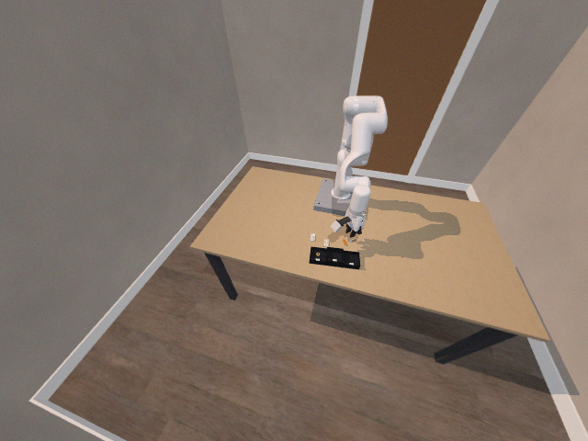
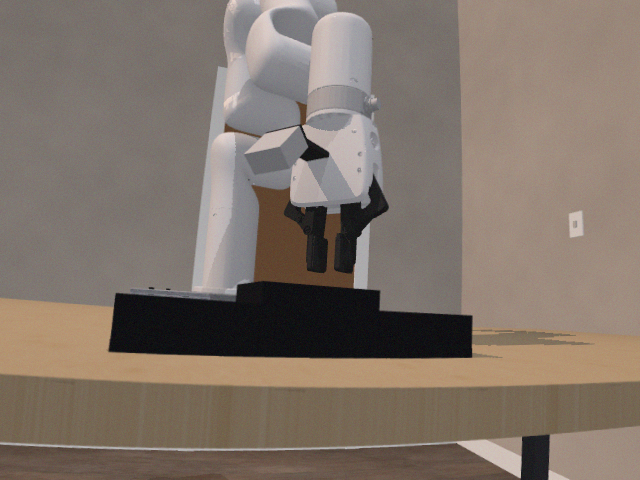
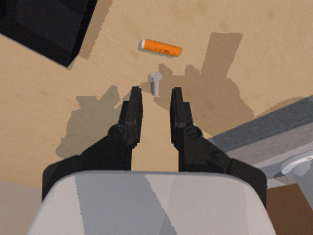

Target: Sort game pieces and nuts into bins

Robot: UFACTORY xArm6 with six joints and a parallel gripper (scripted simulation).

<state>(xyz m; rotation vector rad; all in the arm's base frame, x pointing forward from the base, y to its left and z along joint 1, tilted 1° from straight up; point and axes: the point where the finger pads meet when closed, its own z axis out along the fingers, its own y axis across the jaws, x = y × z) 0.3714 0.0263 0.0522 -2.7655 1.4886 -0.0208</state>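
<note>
Right now my hand is 90 mm above the grey bolt, 20 mm to the right of it and 10 mm past it. The rest, counted from my hand: orange battery: 90 mm below, 20 mm to the right, 10 mm ahead; black bin: 120 mm ahead, 80 mm to the right, 70 mm below; yellow nut: 160 mm to the right, 100 mm ahead, 80 mm below.
</note>
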